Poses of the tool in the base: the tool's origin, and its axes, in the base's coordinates. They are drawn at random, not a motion.
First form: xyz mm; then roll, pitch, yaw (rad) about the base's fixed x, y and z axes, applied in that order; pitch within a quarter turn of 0, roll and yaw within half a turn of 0.
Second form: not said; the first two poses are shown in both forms.
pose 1, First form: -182.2 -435.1 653.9 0.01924 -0.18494 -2.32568
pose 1, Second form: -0.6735 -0.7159 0.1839 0.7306 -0.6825 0.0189 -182.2 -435.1 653.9
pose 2, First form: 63.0 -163.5 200.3 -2.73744 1.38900 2.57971
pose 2, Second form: -0.1530 0.0963 -0.9835 0.8172 0.5720 -0.0711 63.0 -163.5 200.3
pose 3, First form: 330.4 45.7 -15.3 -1.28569 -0.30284 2.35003
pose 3, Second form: -0.6708 0.6791 0.2982 -0.4012 0.0060 -0.9160 330.4 45.7 -15.3
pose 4, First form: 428.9 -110.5 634.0 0.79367 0.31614 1.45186
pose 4, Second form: 0.1128 0.9437 -0.3109 -0.6700 0.3033 0.6776 428.9 -110.5 634.0
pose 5, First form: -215.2 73.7 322.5 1.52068 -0.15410 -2.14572
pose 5, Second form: -0.5373 -0.8293 0.1535 0.1254 0.1014 0.9869 -215.2 73.7 322.5
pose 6, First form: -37.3 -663.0 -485.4 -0.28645 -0.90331 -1.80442
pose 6, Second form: -0.1433 -0.6022 0.7854 0.8818 -0.4380 -0.1749 -37.3 -663.0 -485.4
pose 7, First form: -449.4 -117.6 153.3 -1.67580 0.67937 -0.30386
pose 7, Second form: 0.7423 -0.2328 -0.6283 -0.6276 0.0869 -0.7737 -449.4 -117.6 153.3
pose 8, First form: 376.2 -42.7 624.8 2.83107 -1.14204 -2.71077
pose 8, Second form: -0.3778 -0.1736 0.9095 -0.1451 0.9812 0.1270 376.2 -42.7 624.8
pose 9, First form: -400.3 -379.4 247.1 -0.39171 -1.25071 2.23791
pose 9, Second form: -0.1947 0.2472 0.9492 -0.9503 -0.2872 -0.1201 -400.3 -379.4 247.1
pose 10, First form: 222.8 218.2 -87.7 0.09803 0.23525 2.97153
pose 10, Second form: -0.9584 0.1646 -0.2331 -0.1909 -0.9770 0.0952 222.8 218.2 -87.7
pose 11, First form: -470.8 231.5 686.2 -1.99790 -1.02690 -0.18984
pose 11, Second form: 0.5082 -0.0976 0.8557 0.6867 -0.5538 -0.4710 -470.8 231.5 686.2
